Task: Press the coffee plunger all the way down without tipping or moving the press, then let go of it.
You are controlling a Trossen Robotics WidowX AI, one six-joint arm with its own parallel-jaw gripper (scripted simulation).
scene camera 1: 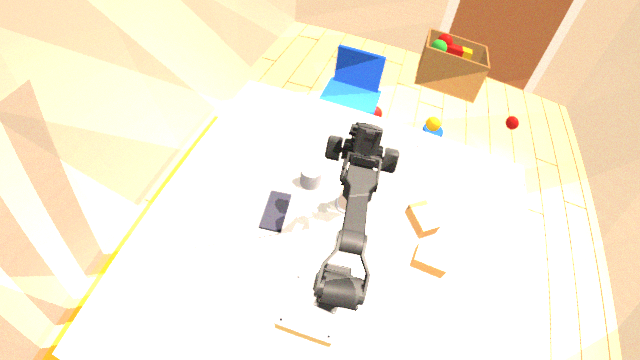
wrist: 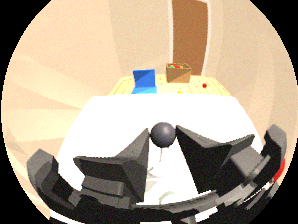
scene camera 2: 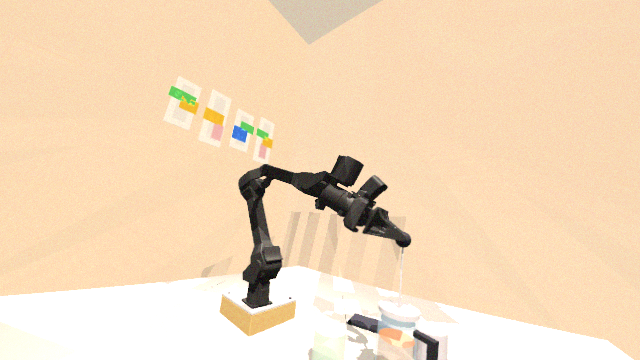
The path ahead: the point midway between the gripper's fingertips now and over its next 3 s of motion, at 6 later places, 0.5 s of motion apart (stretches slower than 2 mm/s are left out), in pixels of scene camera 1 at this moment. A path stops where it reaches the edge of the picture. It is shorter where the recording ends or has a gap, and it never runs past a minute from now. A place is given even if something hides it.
My gripper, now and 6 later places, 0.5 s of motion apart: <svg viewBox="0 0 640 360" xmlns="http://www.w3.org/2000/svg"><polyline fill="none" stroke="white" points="362,144 361,147 360,150 359,155 358,157 358,158 357,158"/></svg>
